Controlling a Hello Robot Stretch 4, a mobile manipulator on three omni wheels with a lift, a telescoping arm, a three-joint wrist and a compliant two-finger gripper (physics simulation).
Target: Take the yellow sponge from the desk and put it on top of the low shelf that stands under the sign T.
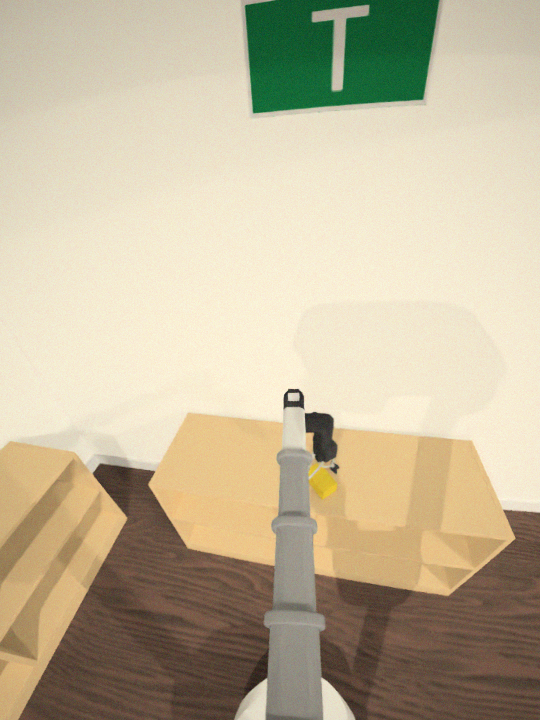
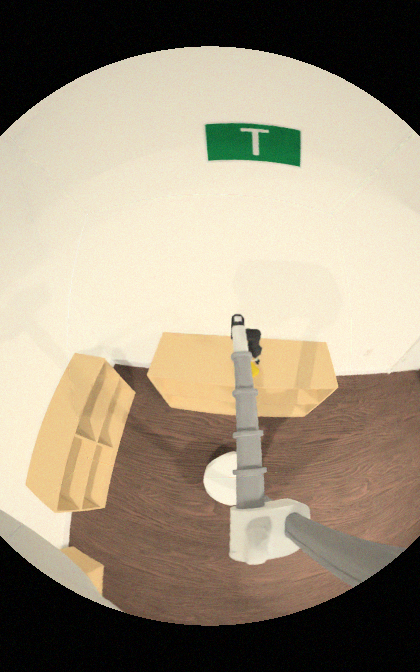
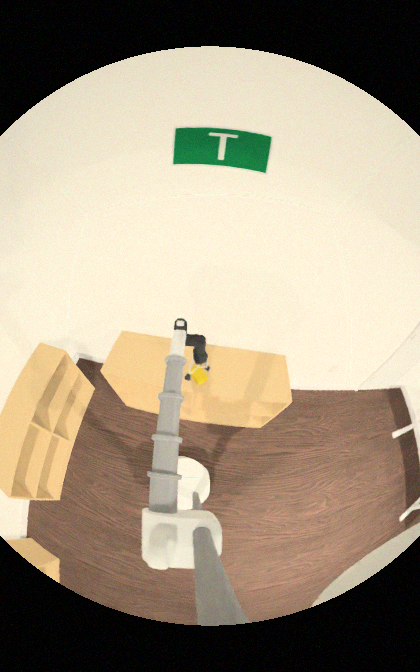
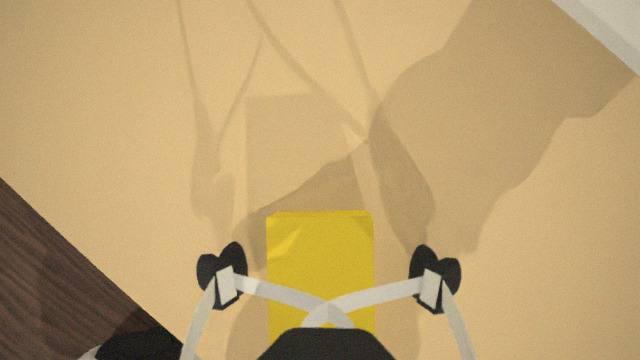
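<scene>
The yellow sponge is between the spread fingers and apart from both pads. It is over the top of the low shelf; whether it rests on the wood or is still a little above it, I cannot tell. My gripper is open, pointing down at the shelf top, with a gap on each side of the sponge. The green sign T is on the wall above this shelf. The desk does not show.
A second wooden shelf unit stands to the left. The wall is right behind the low shelf. My telescoping arm reaches over the shelf's front edge. Part of another wooden piece shows at the lower left.
</scene>
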